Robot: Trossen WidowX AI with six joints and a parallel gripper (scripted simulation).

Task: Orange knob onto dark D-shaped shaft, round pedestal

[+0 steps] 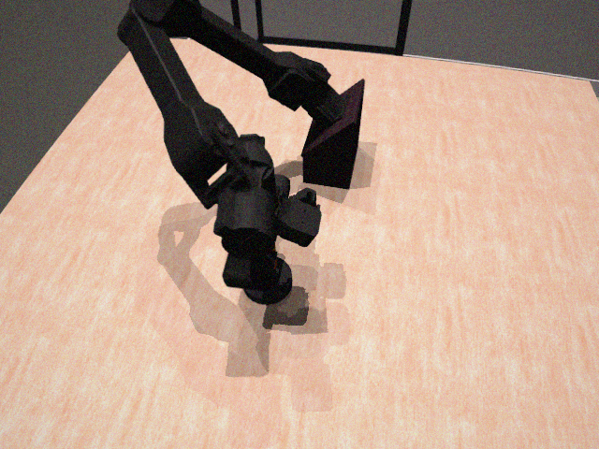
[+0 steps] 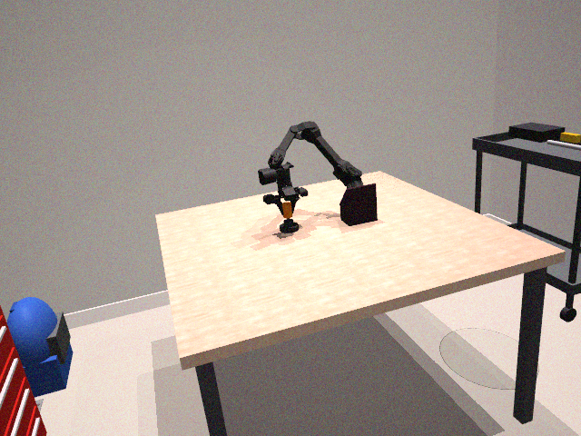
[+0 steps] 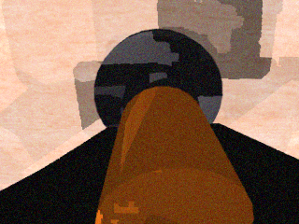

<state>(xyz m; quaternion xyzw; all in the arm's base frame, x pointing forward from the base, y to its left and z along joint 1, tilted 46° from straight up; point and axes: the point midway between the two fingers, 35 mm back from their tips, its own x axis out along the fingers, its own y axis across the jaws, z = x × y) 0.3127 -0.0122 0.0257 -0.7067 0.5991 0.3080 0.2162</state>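
The orange knob is 2 cm above my gripper tip. Also, from my gripper tip: round pedestal 4 cm below.
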